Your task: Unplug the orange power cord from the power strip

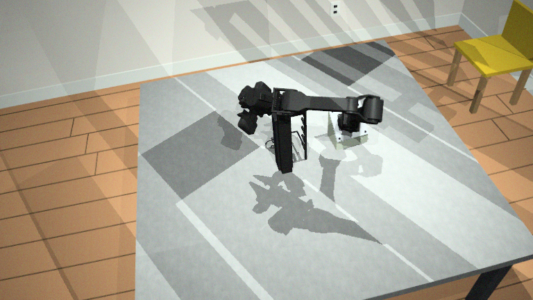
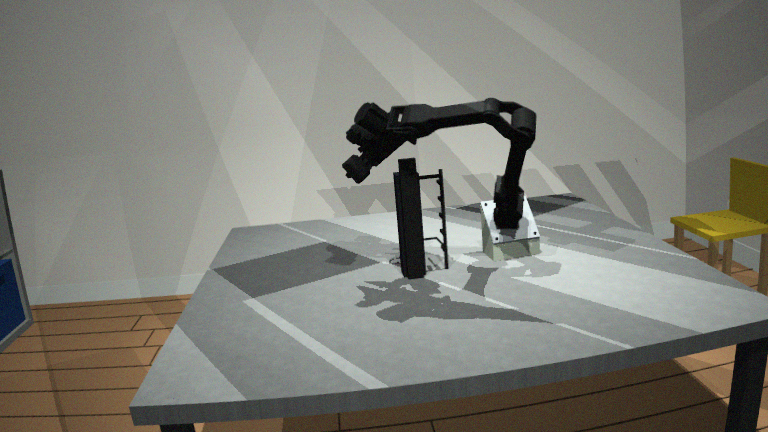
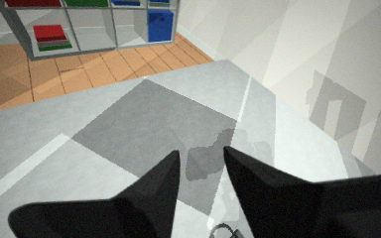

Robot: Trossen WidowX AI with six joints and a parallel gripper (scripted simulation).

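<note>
Now: the orange plug 160 mm below my gripper tip, 140 mm behind it and 10 mm to the right of it.
</note>
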